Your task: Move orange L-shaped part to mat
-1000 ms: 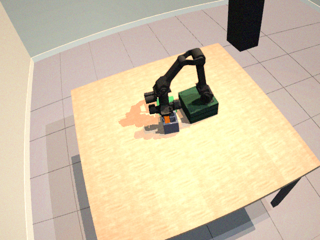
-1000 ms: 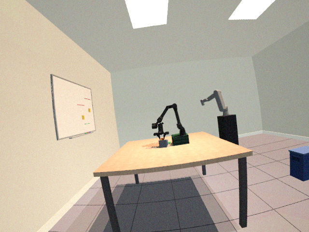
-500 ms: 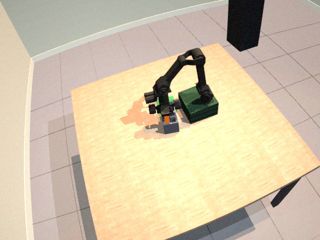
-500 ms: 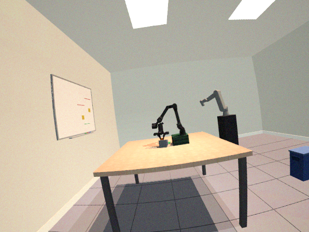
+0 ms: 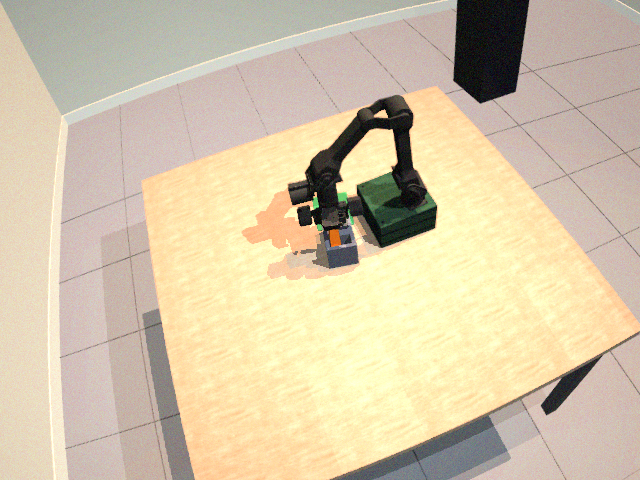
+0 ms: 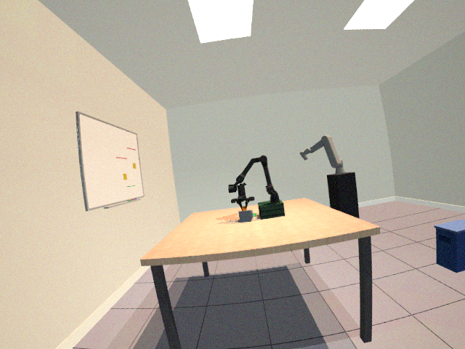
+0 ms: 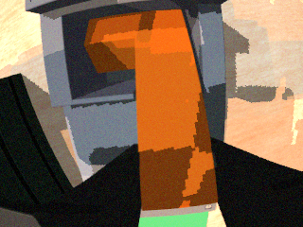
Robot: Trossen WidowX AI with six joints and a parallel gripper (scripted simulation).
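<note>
Right now the green mat is 5 cm behind my gripper tip, 14 cm to the right of it and 9 cm below it. Round my gripper tip: orange L-shaped part 1 cm behind, 4 cm to the left, 3 cm below.
</note>
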